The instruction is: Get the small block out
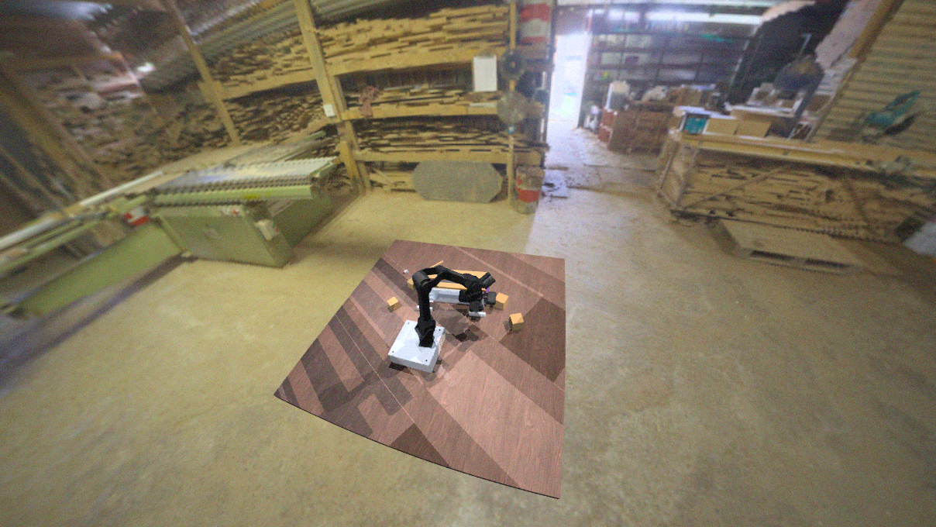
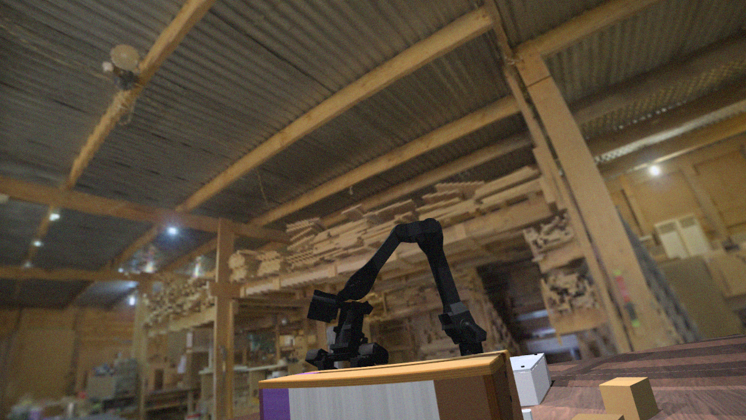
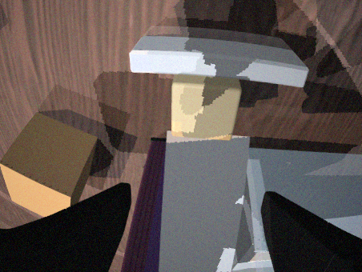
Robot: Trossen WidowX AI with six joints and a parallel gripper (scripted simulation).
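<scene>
The tan block lies 10 mm behind my gripper tip and 50 mm below it. The rest, counted from my gripper tip: box: 70 mm ahead, 160 mm to the left, 10 mm below.
</scene>
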